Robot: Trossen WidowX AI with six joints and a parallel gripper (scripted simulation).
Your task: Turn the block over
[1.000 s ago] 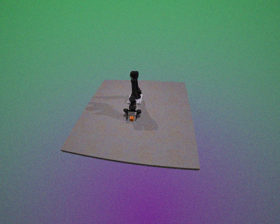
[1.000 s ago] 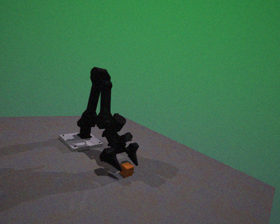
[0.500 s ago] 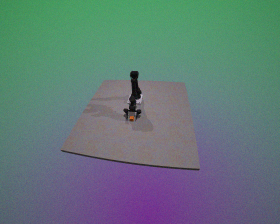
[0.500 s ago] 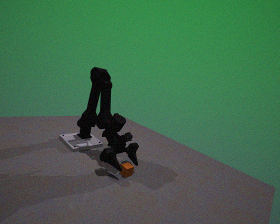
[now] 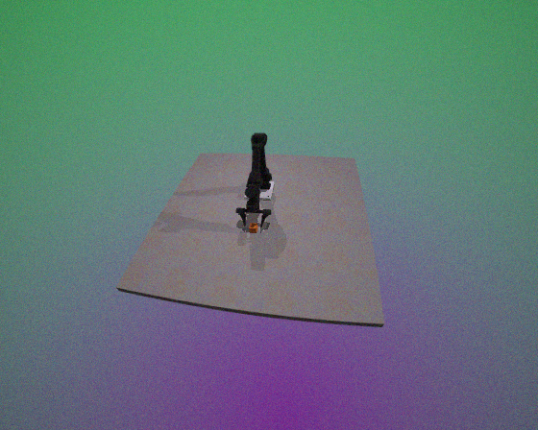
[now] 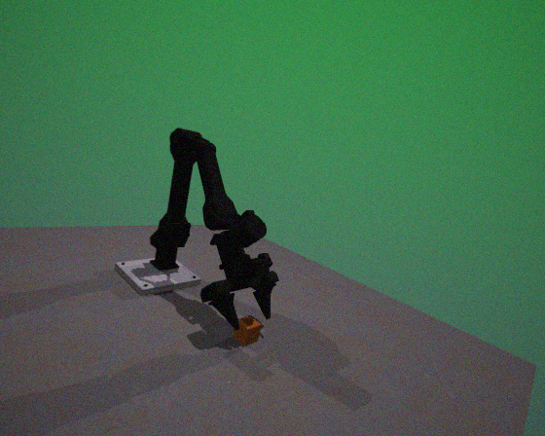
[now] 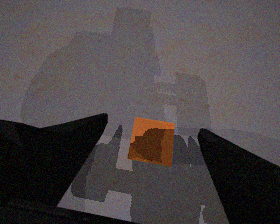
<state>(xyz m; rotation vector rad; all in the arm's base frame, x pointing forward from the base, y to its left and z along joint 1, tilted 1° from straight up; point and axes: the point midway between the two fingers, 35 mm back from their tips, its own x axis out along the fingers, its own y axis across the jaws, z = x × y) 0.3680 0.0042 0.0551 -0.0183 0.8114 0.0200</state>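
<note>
Right now the orange block is 20 mm below my gripper tip and 20 mm behind it.
</note>
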